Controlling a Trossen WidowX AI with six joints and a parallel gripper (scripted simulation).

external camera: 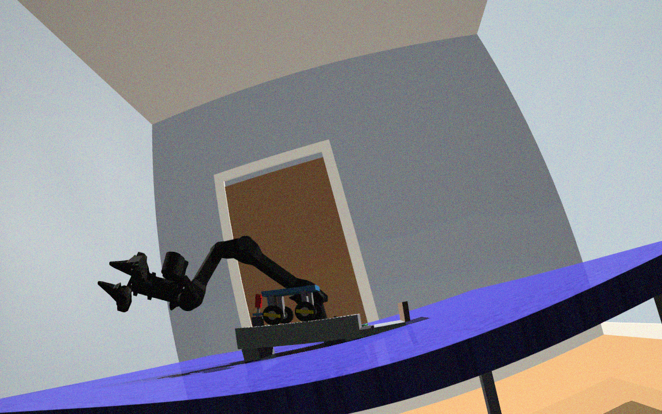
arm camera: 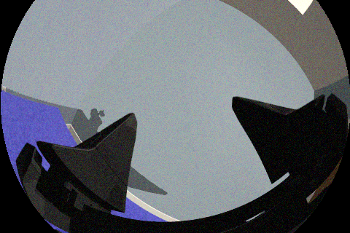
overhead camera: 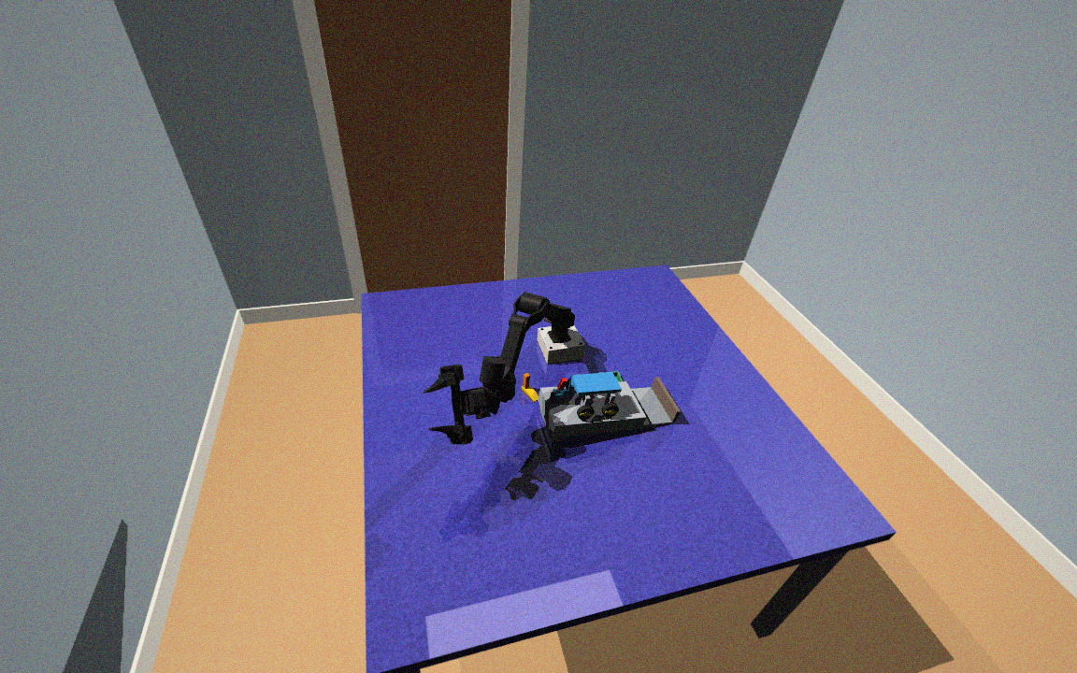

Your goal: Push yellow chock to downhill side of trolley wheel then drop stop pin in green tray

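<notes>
My gripper tip is 240 mm past the yellow chock, 340 mm to the right of it and 260 mm above it. The rest, counted from my gripper tip: brown end stop: 80 mm behind, 730 mm to the left, 250 mm below; then red-headed stop pin: 120 mm behind, 380 mm to the left, 160 mm below; then trolley: 100 mm behind, 480 mm to the left, 170 mm below.
</notes>
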